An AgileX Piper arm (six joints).
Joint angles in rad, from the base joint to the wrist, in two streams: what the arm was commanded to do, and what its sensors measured. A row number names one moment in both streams.
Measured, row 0:
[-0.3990, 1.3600, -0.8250, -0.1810, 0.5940, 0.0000]
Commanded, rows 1 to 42:
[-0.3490, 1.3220, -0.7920, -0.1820, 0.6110, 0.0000]
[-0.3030, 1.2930, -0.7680, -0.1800, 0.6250, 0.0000]
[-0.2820, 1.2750, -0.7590, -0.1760, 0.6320, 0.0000]
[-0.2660, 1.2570, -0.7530, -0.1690, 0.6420, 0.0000]
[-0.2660, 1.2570, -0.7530, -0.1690, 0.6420, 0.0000]
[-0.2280, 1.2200, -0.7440, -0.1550, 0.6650, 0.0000]
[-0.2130, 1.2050, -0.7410, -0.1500, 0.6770, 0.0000]
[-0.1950, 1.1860, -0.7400, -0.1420, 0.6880, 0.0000]
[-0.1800, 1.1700, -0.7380, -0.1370, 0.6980, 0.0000]
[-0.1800, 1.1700, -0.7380, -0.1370, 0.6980, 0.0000]
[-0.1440, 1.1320, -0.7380, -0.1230, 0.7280, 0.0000]
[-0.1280, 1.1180, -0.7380, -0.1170, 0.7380, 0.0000]
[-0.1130, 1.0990, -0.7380, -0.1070, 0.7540, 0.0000]
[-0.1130, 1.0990, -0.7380, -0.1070, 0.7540, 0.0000]
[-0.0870, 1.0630, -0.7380, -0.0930, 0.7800, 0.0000]
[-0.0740, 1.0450, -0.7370, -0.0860, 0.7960, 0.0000]
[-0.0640, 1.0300, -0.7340, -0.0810, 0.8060, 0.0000]
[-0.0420, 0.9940, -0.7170, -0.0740, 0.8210, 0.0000]
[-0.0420, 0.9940, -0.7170, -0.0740, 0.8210, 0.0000]
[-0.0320, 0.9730, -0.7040, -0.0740, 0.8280, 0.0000]
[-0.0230, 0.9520, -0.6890, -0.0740, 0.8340, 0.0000]
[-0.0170, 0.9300, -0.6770, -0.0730, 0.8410, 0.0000]
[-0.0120, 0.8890, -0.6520, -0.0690, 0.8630, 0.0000]
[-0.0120, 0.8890, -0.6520, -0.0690, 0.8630, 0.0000]
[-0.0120, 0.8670, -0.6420, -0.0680, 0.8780, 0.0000]
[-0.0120, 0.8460, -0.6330, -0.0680, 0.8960, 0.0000]
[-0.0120, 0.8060, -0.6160, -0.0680, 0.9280, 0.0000]
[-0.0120, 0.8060, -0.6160, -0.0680, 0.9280, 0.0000]
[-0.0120, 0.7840, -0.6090, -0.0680, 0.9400, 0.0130]
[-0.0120, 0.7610, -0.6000, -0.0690, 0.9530, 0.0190]
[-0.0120, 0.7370, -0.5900, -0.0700, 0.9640, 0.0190]
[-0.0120, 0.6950, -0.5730, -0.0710, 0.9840, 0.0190]
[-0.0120, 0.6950, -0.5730, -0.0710, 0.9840, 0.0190]
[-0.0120, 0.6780, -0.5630, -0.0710, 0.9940, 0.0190]
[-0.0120, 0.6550, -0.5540, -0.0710, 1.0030, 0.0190]
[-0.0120, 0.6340, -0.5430, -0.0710, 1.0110, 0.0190]
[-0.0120, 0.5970, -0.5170, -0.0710, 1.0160, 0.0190]
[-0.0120, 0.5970, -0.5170, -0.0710, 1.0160, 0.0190]
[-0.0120, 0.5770, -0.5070, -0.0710, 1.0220, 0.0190]
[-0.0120, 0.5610, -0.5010, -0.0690, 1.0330, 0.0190]
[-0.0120, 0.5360, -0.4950, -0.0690, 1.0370, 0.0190]
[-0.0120, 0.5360, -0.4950, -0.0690, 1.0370, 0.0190]
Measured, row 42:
[-0.0150, 0.5750, -0.5090, -0.0710, 1.0270, 0.0170]
